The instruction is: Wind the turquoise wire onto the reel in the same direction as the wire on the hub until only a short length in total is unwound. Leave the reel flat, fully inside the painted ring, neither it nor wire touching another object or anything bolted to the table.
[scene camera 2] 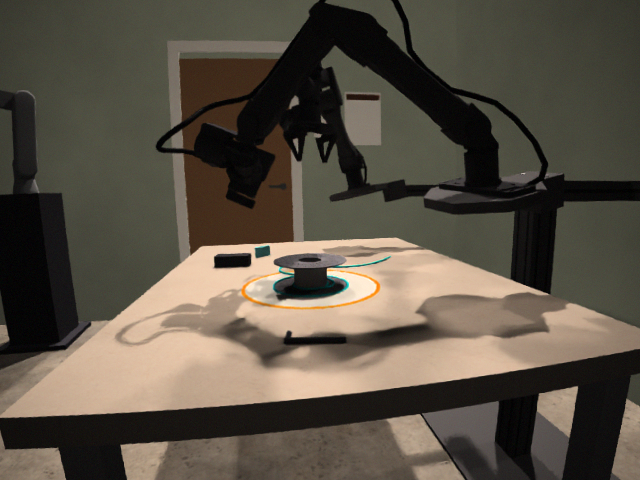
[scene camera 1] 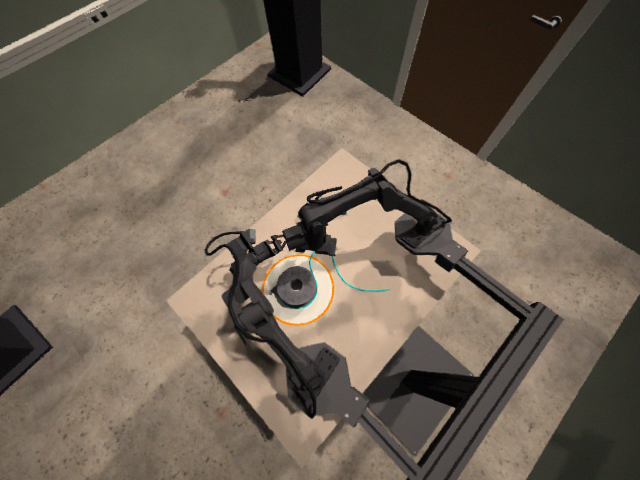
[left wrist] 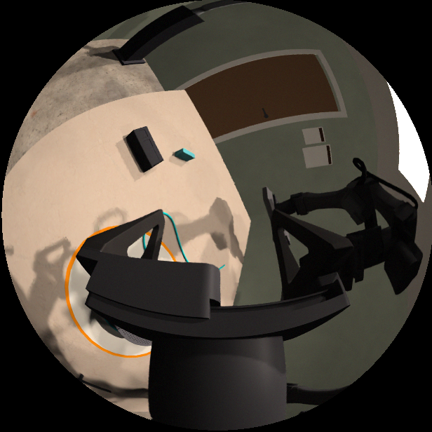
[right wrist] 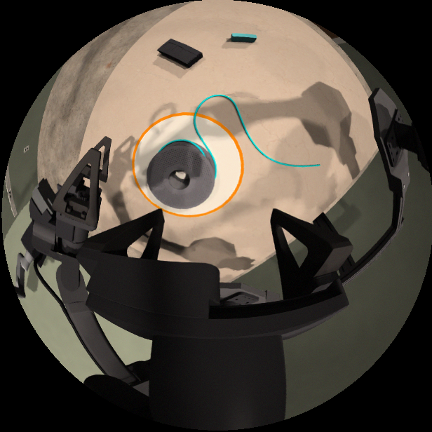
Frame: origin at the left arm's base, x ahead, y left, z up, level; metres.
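Seen in the pictures: left gripper, fingertip midpoint: (scene camera 2: 253, 186); right gripper, fingertip midpoint: (scene camera 2: 312, 162) (scene camera 1: 317, 252); left arm's base, origin of the base link: (scene camera 2: 482, 188) (scene camera 1: 316, 378); right arm's base, origin of the base link: (scene camera 1: 423, 229).
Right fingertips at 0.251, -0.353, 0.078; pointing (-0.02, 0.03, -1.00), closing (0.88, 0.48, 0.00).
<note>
Pixels of each thing's top centre, then the offset from my right fingertips to it, as dx, dy, dz. "*": a spot on its surface instead.
- dark grey reel, middle of its top: (scene camera 2: 310, 259) (scene camera 1: 296, 285) +0.044, +0.114, -0.242
- turquoise wire, surface spot: (scene camera 2: 369, 264) * -0.187, -0.044, -0.306
- black block, middle of its top: (scene camera 2: 232, 254) +0.215, -0.204, -0.272
- small turquoise block, middle of its top: (scene camera 2: 262, 246) +0.104, -0.328, -0.272
- black L-shaped bar, middle of its top: (scene camera 2: 315, 334) +0.120, +0.413, -0.299
The dark grey reel (scene camera 1: 287, 295) (scene camera 2: 289, 260) (right wrist: 165, 190) stands flat inside the orange ring (scene camera 1: 333, 289) (scene camera 2: 379, 287) (left wrist: 67, 287) (right wrist: 243, 165). The turquoise wire (scene camera 1: 368, 290) (scene camera 2: 369, 264) (right wrist: 295, 165) leaves the reel's right side in the right wrist view, crosses the ring, bends in an S and ends loose on the table; some lies around the lower flange. My left gripper (scene camera 1: 281, 242) (left wrist: 217, 215) (right wrist: 103, 141) is open and empty, above the table beyond the ring. My right gripper (scene camera 1: 312, 245) (scene camera 2: 310, 157) (right wrist: 216, 214) is open and empty, high above the table, hiding part of the wire in scene camera 1.
A black block (scene camera 2: 232, 259) (left wrist: 144, 149) (right wrist: 180, 53) and a small turquoise block (scene camera 2: 262, 251) (left wrist: 185, 154) (right wrist: 244, 38) lie behind the ring in scene camera 2. A black L-shaped bar (scene camera 2: 315, 339) lies in front. The two grippers are close together in scene camera 1.
</note>
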